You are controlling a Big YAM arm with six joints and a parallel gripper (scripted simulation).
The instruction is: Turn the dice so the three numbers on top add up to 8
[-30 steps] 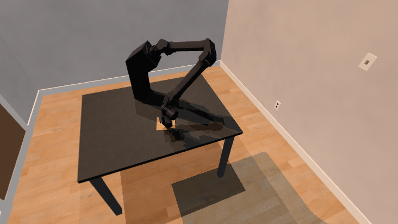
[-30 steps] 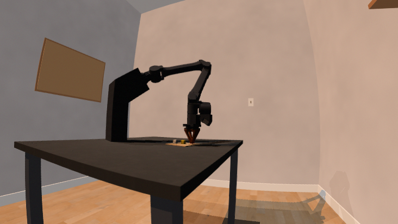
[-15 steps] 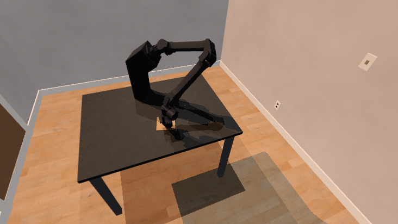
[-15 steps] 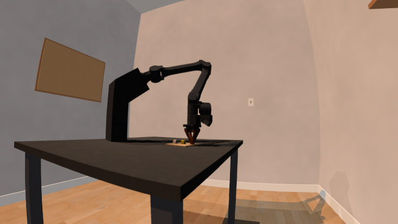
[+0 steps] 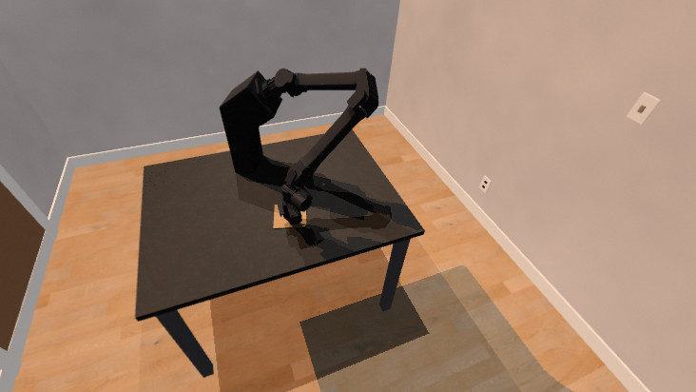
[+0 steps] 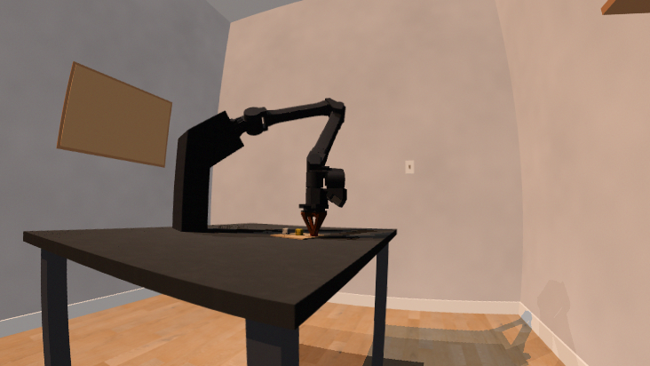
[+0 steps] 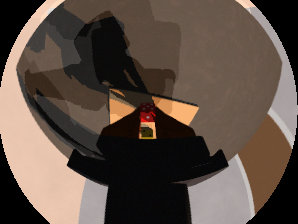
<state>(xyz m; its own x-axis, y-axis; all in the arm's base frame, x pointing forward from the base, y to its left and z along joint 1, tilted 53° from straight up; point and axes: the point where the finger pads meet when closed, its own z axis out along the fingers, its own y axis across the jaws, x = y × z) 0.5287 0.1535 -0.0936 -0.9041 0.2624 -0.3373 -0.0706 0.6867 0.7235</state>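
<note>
The red die lies right at my hand. From my hand the other things lie so: yellow die 50 mm behind; then tan mat 50 mm behind, 20 mm below; then white die 100 mm behind, 10 mm to the right.
</note>
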